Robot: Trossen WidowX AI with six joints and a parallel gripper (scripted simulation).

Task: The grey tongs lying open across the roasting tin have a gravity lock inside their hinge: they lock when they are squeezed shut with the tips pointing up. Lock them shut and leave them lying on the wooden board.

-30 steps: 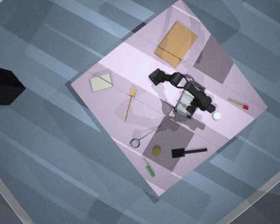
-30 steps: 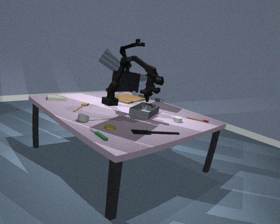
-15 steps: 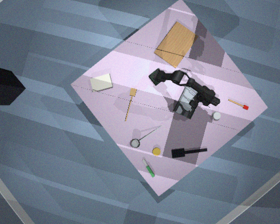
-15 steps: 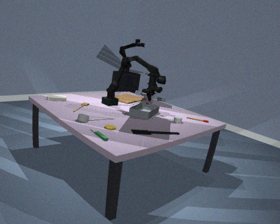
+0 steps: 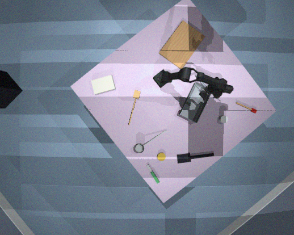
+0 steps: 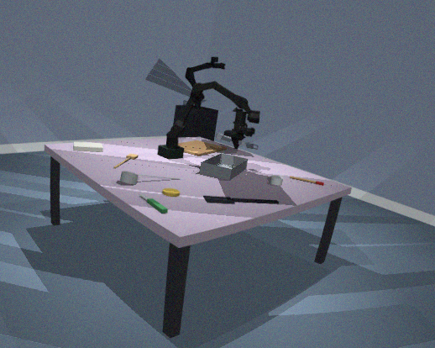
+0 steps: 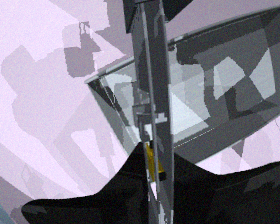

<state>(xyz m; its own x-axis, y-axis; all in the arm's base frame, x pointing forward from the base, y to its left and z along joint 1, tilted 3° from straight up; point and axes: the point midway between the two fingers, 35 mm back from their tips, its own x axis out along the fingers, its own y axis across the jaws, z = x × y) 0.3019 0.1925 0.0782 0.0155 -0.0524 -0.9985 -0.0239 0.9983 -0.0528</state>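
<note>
The wooden board is 410 mm behind my gripper tip, 150 mm to the left of it and 100 mm below it. Round my gripper tip: yellow tab 20 mm ahead, 40 mm above; then roasting tin 30 mm ahead, 110 mm to the right, 80 mm below; then white cup 300 mm ahead, 30 mm to the right, 90 mm below.
</note>
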